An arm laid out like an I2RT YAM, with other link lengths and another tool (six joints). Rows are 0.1 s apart.
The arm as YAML. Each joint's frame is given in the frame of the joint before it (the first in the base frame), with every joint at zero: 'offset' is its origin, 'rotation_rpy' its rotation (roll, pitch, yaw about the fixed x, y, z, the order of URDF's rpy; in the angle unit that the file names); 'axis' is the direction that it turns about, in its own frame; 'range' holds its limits. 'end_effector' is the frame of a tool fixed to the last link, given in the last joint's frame.
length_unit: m
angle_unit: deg
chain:
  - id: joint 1
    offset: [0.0, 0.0, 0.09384]
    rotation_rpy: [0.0, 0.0, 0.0]
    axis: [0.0, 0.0, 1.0]
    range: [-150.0, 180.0]
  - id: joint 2
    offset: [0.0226, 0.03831, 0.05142]
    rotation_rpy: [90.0, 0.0, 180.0]
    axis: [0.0, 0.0, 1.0]
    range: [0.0, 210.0]
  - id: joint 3
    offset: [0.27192, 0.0, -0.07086]
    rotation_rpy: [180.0, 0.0, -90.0]
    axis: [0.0, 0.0, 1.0]
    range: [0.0, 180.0]
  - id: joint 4
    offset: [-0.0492, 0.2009, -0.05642]
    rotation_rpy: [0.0, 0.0, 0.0]
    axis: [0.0, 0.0, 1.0]
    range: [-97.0, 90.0]
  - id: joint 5
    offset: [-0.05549, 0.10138, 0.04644]
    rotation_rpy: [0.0, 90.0, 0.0]
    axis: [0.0, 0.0, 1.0]
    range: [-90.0, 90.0]
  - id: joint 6
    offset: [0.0, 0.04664, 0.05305]
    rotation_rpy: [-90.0, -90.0, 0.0]
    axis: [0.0, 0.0, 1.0]
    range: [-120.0, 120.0]
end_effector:
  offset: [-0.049, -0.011, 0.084]
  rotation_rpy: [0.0, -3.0, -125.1]
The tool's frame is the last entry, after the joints.
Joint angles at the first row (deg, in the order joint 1, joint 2, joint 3, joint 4, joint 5, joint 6):
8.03 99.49 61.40 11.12 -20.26 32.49
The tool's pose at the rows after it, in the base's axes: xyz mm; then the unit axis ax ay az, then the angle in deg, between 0 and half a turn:
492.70 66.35 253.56 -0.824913 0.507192 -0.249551 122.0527
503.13 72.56 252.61 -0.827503 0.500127 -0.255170 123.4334
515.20 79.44 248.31 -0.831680 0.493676 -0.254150 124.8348
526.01 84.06 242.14 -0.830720 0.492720 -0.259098 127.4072
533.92 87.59 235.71 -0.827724 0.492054 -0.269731 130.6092
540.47 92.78 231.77 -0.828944 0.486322 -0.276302 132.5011
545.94 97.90 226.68 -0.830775 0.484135 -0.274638 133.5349
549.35 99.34 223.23 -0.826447 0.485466 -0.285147 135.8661
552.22 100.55 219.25 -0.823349 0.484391 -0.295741 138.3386
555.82 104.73 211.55 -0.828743 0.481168 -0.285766 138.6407
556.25 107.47 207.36 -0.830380 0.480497 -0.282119 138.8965
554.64 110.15 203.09 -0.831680 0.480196 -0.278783 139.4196
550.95 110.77 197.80 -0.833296 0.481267 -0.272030 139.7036
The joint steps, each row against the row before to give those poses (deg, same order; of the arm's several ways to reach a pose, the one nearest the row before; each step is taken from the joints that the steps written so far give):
0.98 2.70 3.86 -2.07 0.76 -1.53
0.83 2.22 3.24 -1.66 1.50 -1.13
0.69 2.84 3.80 -2.09 0.94 -1.06
0.85 2.65 3.64 -2.52 2.56 -1.01
1.00 2.14 2.84 -2.21 3.54 -1.16
0.80 1.80 2.34 -1.38 1.99 -1.08
0.57 1.68 2.03 -1.18 0.86 -0.34
0.72 1.10 1.45 -1.17 2.94 -0.51
0.67 1.08 1.27 -1.06 2.86 -0.81
0.14 1.49 1.31 -0.83 -0.66 -0.25
0.27 0.53 0.19 -0.10 0.05 0.05
0.40 0.18 -0.30 -0.15 0.37 0.07
0.13 -0.23 -1.13 0.16 -0.20 0.20

